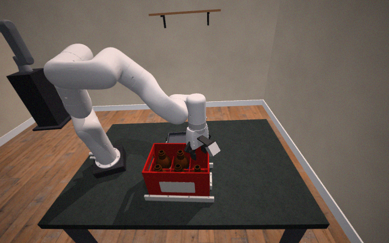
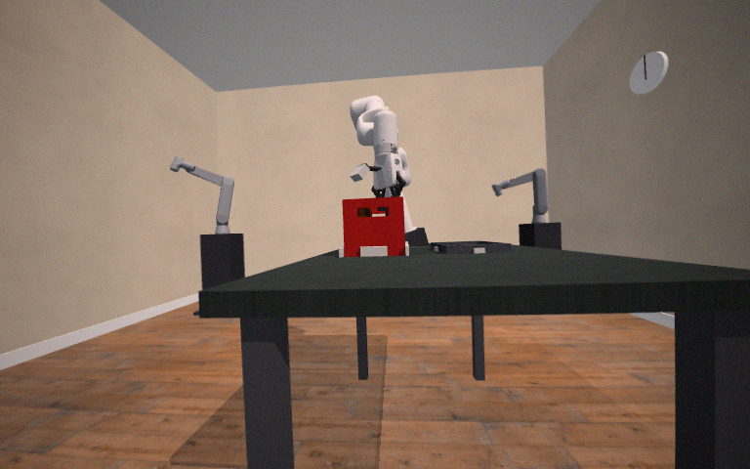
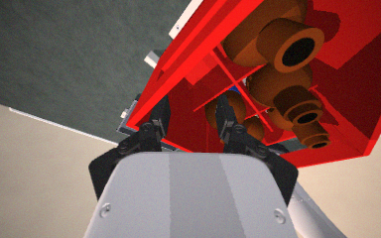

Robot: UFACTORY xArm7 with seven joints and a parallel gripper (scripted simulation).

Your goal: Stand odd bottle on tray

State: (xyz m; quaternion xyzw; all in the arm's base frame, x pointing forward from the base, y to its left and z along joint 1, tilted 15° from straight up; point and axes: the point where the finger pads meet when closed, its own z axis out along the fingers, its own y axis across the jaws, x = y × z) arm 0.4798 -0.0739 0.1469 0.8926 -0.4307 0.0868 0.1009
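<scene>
My gripper is now 9 cm past the crate, 7 cm above it and 3 cm to the left of it. Also, from my hand: tray: 26 cm to the left, 15 cm below, 6 cm behind.
</scene>
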